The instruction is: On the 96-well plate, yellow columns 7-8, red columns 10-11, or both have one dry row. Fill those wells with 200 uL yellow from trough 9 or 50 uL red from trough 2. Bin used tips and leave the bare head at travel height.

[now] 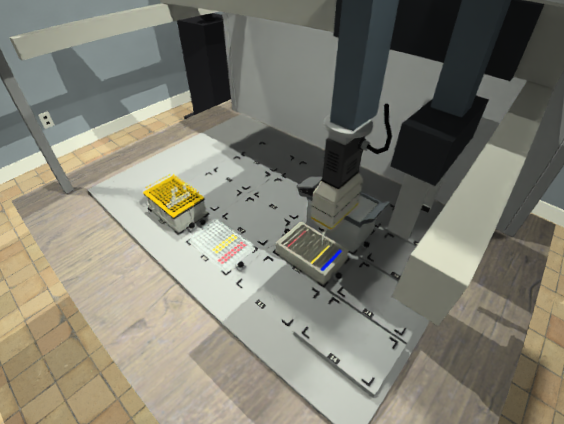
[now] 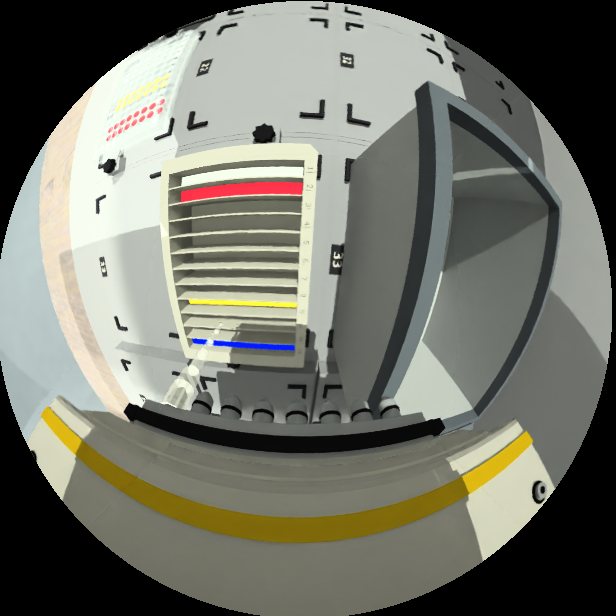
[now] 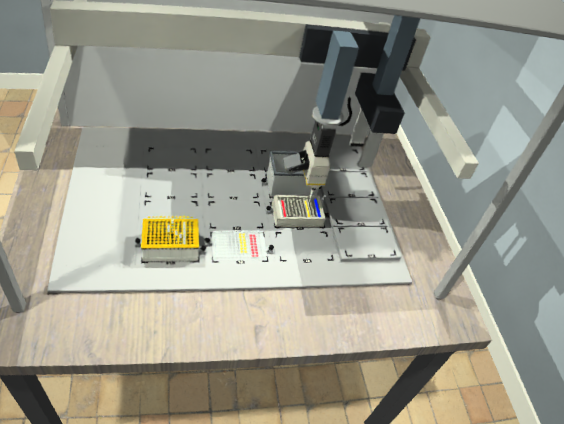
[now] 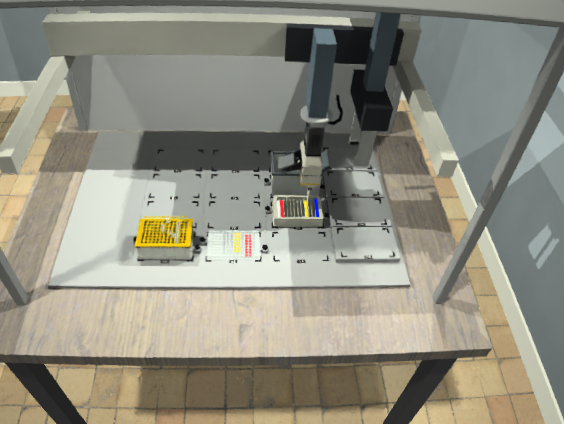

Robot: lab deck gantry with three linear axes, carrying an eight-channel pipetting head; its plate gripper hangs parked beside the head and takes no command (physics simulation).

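Observation:
The pipetting head (image 1: 335,202) (image 2: 275,488) (image 3: 316,170) (image 4: 310,167) is low above the reservoir (image 1: 305,263) (image 2: 238,154) (image 3: 299,221) (image 4: 297,221). One clear tip (image 2: 201,359) is on its end channel; the other channels are bare. The tip's lower end is near yellow trough 9 (image 2: 247,303); its exact depth is unclear. Red trough 2 (image 2: 244,191) is at the other end. The 96-well plate (image 1: 205,235) (image 2: 155,63) (image 3: 225,245) (image 4: 220,245) shows yellow and red columns; any dry row is too small to tell. The parked plate gripper (image 1: 415,221) (image 3: 362,155) (image 4: 358,154) is open and empty.
The grey bin (image 2: 379,229) (image 3: 285,185) (image 4: 287,185) stands directly behind the reservoir. The yellow tip rack (image 1: 174,215) (image 3: 170,246) (image 4: 162,245) is left of the plate, with some clear tips in it. A raised pale panel (image 3: 367,245) lies at the right front of the deck.

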